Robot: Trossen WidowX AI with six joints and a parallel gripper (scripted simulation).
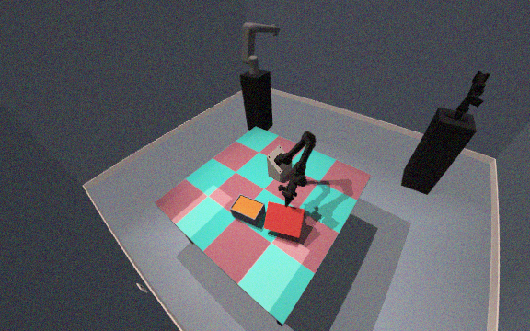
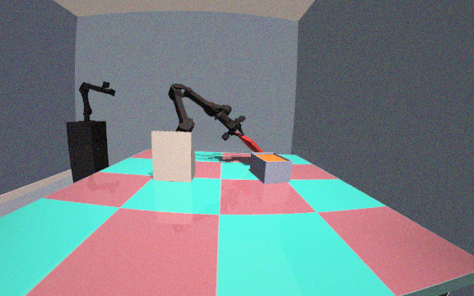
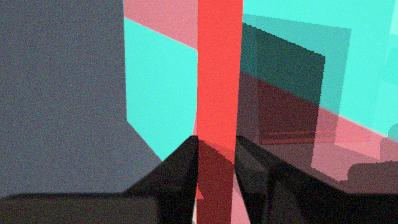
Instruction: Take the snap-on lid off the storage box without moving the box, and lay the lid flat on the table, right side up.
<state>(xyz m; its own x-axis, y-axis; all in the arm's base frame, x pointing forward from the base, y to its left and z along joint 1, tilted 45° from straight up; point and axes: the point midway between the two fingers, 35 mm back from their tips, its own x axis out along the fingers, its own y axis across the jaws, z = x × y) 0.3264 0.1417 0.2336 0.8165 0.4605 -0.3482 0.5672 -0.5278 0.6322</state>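
My gripper tip is 6 cm short of the red lid, 2 cm to the right of it and 5 cm above it. The rest, counted from my gripper tip: grey storage box (9 cm ahead, 26 cm to the right, 12 cm below).
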